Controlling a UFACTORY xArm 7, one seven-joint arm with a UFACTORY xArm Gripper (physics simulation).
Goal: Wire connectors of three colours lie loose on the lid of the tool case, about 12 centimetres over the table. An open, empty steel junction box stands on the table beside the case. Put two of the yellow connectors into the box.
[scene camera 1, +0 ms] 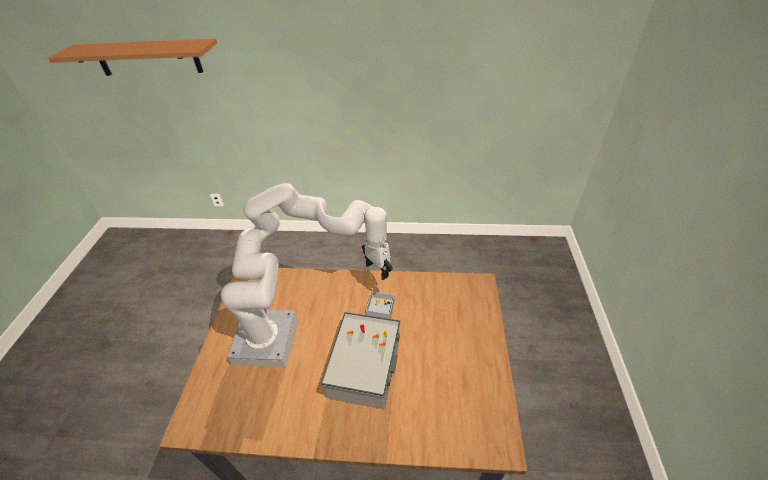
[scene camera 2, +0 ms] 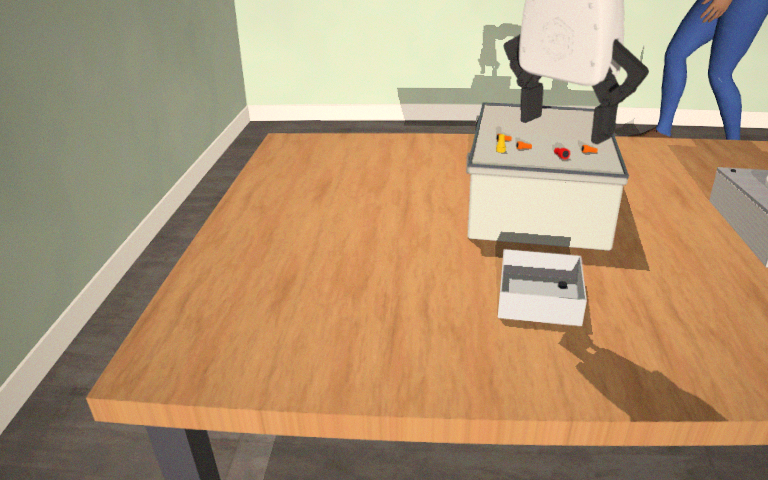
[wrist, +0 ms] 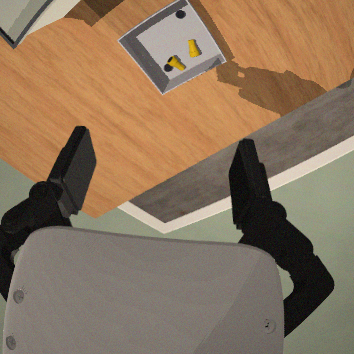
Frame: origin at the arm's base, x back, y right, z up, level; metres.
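Seen in the pictures: gripper, between the fingertips: (scene camera 1: 377, 271) (scene camera 2: 564, 129) (wrist: 161, 148); arm's base, origin of its link: (scene camera 1: 262, 334).
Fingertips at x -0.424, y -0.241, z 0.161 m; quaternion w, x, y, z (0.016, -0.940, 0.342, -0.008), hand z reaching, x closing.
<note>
Pixels of each thing's top centre, then the offset from my fingertips to it.
- steel junction box, centre of its top: (scene camera 2: 542, 273) (wrist: 171, 48) (scene camera 1: 380, 302) dy +0.005, dx -0.005, dz -0.190 m
- tool case, centre of its top: (scene camera 2: 542, 132) (scene camera 1: 364, 350) dy +0.286, dx +0.005, dz -0.105 m
- third yellow connector, centre of its top: (scene camera 2: 501, 135) (scene camera 1: 385, 331) dy +0.209, dx -0.061, dz -0.084 m
- red connector, centre of its top: (scene camera 2: 561, 146) (scene camera 1: 362, 327) dy +0.198, dx +0.026, dz -0.093 m
The steel junction box (scene camera 1: 380, 314) (scene camera 2: 540, 308) (wrist: 145, 65) stands on the table at the end of the tool case (scene camera 1: 357, 362) (scene camera 2: 540, 209). Two yellow connectors lie apart on its floor: one (scene camera 1: 377, 302) (wrist: 193, 48) and another (scene camera 1: 385, 302) (wrist: 176, 63) beside a dark round spot. The box's front wall hides them in scene camera 2. A third yellow connector (scene camera 1: 385, 333) (scene camera 2: 501, 143) is on the case lid. My gripper (scene camera 1: 377, 271) (scene camera 2: 566, 127) (wrist: 161, 148) is wide open and empty, raised high above the table near the box.
Also on the lid are a red connector (scene camera 1: 362, 328) (scene camera 2: 562, 153) and orange connectors (scene camera 1: 350, 332) (scene camera 1: 375, 336) (scene camera 1: 382, 344) (scene camera 2: 589, 149) (scene camera 2: 523, 146) (scene camera 2: 504, 137). The arm's base plate (scene camera 1: 287, 333) is on the table left of the case in scene camera 1. A person (scene camera 2: 724, 62) stands beyond the table.
</note>
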